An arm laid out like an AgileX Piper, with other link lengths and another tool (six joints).
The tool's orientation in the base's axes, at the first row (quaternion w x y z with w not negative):
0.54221 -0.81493 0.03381 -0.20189
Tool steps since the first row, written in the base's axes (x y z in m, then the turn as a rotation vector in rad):
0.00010 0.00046 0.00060 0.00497 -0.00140 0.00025
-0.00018 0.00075 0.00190 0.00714 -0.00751 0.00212
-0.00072 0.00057 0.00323 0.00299 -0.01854 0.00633
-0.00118 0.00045 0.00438 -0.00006 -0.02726 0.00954
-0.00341 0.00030 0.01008 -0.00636 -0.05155 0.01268
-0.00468 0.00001 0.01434 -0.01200 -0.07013 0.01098
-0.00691 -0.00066 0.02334 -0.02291 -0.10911 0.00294
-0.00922 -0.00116 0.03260 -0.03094 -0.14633 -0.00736
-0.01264 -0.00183 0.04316 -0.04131 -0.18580 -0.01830
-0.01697 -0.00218 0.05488 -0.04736 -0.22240 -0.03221
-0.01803 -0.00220 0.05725 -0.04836 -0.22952 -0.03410
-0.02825 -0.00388 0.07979 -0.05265 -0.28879 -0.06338
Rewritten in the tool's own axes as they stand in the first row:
0.00014 -0.00071 0.00024 0.00501 0.00116 0.00052
0.00019 -0.00204 -0.00004 0.00922 0.00234 -0.00462
0.00013 -0.00325 -0.00083 0.00967 0.00241 -0.01713
0.00008 -0.00431 -0.00149 0.01020 0.00260 -0.02689
-0.00026 -0.00973 -0.00432 0.01201 0.00870 -0.05137
-0.00010 -0.01364 -0.00644 0.01143 0.01692 -0.06904
0.00067 -0.02181 -0.01082 0.00977 0.03831 -0.10428
0.00140 -0.03029 -0.01516 0.00960 0.06149 -0.13620
0.00154 -0.04005 -0.02048 0.00772 0.08578 -0.17072
0.00110 -0.05113 -0.02624 0.00814 0.11227 -0.20018
0.00082 -0.05343 -0.02743 0.00862 0.11672 -0.20611
-0.00149 -0.07464 -0.04008 0.01237 0.16658 -0.24958

